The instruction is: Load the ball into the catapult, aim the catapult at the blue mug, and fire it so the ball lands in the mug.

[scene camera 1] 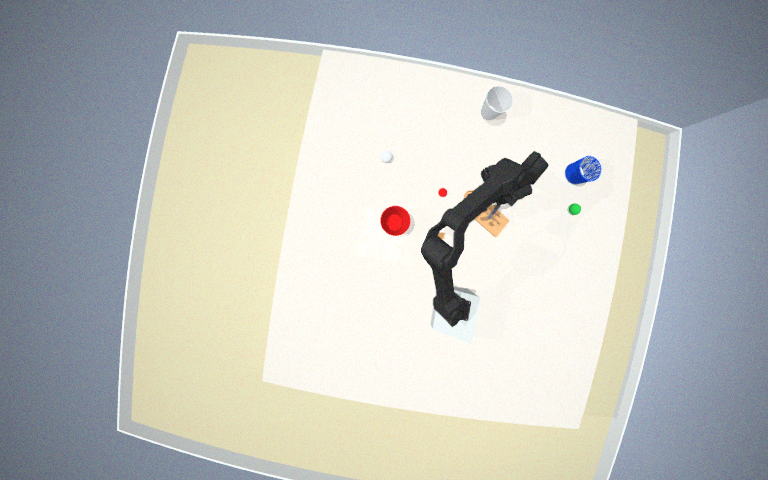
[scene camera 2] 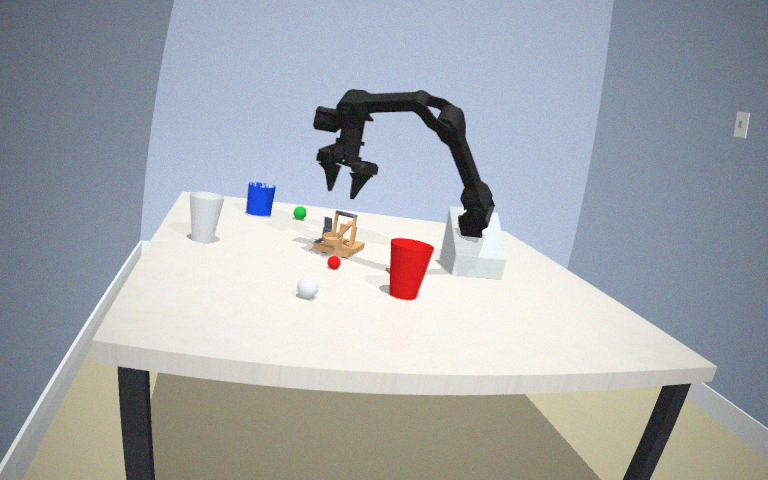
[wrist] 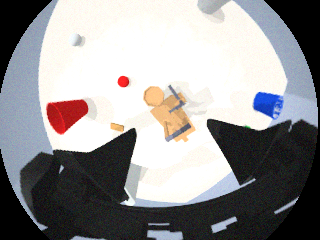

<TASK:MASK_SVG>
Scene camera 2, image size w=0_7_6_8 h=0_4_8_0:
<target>my gripper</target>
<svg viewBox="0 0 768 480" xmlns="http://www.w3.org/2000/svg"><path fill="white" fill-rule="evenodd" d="M340 134L340 138L336 138L334 144L319 149L316 161L321 162L318 165L320 164L325 171L329 192L333 191L342 165L350 167L351 171L354 172L349 173L352 179L350 199L354 199L368 179L373 178L372 175L377 176L378 166L375 163L361 161L362 157L358 157L360 146L364 146L364 142L361 141L362 137Z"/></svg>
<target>blue mug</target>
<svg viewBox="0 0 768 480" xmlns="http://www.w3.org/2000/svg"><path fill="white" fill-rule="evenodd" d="M250 182L246 215L257 219L269 219L276 187L265 183Z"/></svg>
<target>white cup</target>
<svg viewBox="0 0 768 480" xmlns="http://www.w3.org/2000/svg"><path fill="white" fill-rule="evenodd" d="M190 193L189 197L191 239L197 243L212 243L225 196L204 191Z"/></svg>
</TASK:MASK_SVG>
